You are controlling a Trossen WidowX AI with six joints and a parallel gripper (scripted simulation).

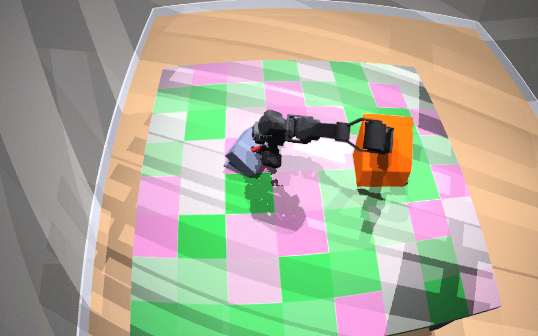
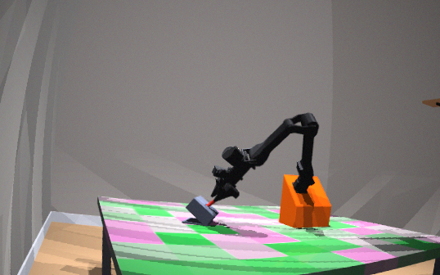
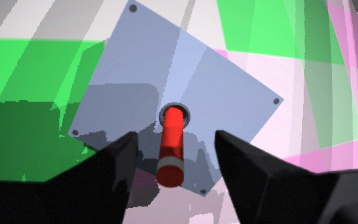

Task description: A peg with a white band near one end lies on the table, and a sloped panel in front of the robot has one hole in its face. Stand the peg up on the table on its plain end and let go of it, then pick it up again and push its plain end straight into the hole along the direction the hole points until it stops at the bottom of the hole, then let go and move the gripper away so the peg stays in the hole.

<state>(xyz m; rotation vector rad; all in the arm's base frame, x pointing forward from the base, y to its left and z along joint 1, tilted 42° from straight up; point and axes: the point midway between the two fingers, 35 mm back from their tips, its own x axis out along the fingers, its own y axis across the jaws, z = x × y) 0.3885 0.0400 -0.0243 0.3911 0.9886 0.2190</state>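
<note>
The red peg lies 1 cm behind my gripper tip and 1 cm below it. The rest, counted from my gripper tip: grey-blue sloped panel (3 cm ahead, 2 cm to the right, 5 cm below).
</note>
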